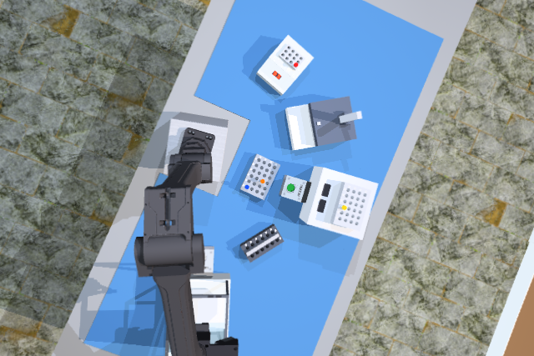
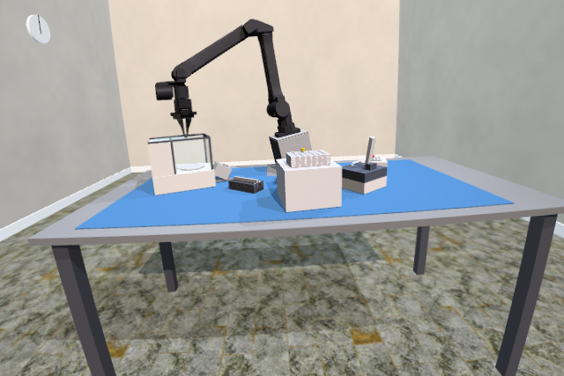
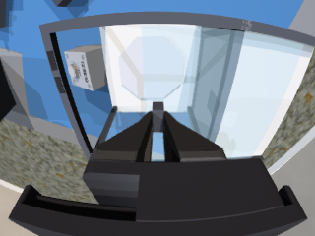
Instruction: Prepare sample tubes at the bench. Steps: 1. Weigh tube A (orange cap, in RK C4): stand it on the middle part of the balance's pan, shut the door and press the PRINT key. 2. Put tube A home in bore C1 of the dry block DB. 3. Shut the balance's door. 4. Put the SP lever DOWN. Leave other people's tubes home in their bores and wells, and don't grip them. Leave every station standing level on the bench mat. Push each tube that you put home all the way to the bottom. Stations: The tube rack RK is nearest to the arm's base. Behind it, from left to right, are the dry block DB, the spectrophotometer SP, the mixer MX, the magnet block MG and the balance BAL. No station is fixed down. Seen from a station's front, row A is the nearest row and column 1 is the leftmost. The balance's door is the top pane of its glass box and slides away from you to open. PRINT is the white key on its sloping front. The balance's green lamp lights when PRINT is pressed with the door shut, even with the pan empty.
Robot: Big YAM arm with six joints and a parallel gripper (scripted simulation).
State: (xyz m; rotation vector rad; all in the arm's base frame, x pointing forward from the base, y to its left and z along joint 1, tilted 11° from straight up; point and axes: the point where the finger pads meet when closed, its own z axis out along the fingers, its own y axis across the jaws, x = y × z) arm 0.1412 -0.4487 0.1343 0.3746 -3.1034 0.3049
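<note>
My hand is 230 mm to the right of the black magnet block, 200 mm above it and 140 mm short of it. Also, from my hand: tube rack RK 440 mm to the left, 210 mm below, 70 mm ahead; then white key 150 mm to the left, 150 mm below, 40 mm behind; then balance door 30 mm to the right, 10 mm below, 10 mm ahead.
</note>
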